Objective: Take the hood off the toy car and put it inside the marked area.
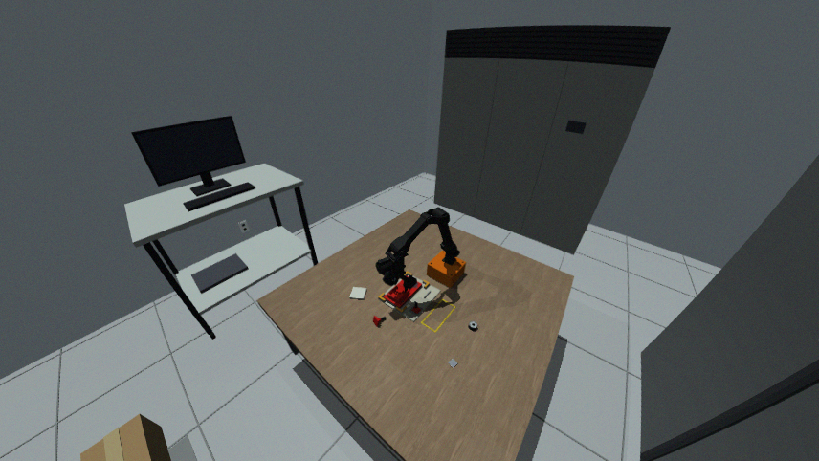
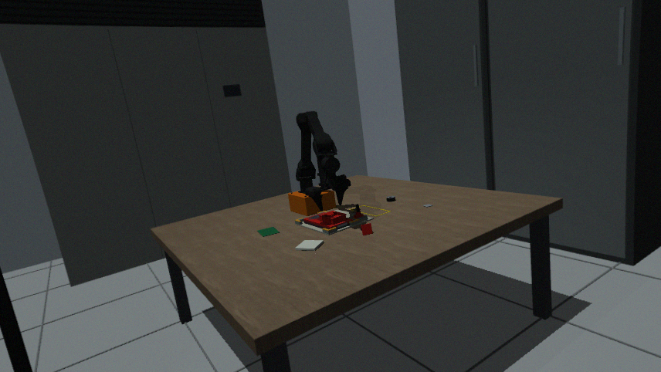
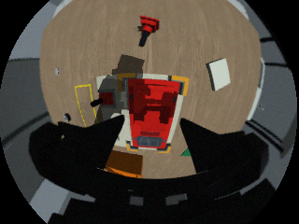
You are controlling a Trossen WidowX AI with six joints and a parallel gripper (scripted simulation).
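Now: gripper tip 40 mm above the red hood. Round my gripper tip: green plate: 200 mm behind, 190 mm to the right, 80 mm below; then black wheel: 60 mm behind, 390 mm to the left, 70 mm below; then white plate: 110 mm ahead, 190 mm to the right, 70 mm below.
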